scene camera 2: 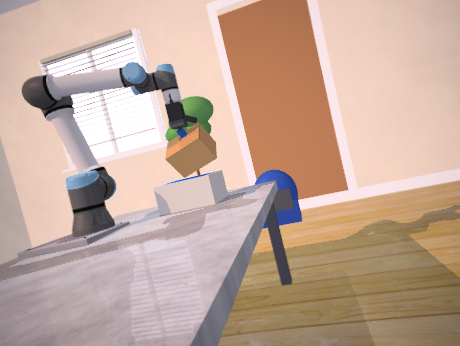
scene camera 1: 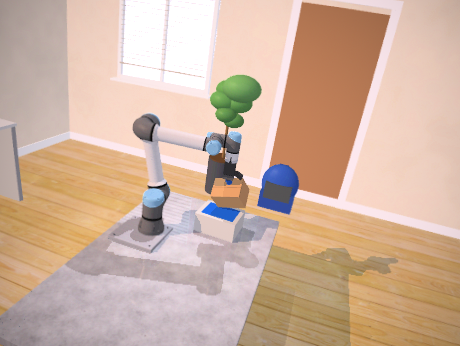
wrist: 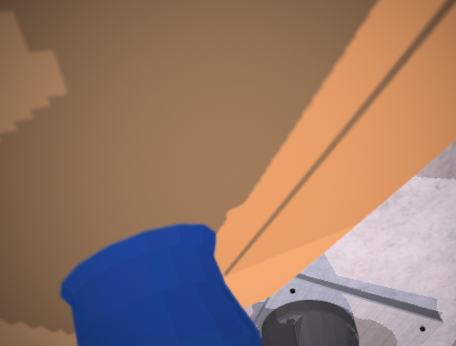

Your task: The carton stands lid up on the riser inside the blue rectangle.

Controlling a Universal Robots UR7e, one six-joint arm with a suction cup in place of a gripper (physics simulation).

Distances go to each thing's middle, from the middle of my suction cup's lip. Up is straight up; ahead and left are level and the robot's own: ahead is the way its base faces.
Scene:
I see my suction cup 8 cm above the brown carton (scene camera 2: 186, 155), 2 cm to the right of it and 2 cm short of it. Also, from my suction cup: white riser (scene camera 2: 207, 189) 26 cm below, 2 cm to the right, 1 cm behind.

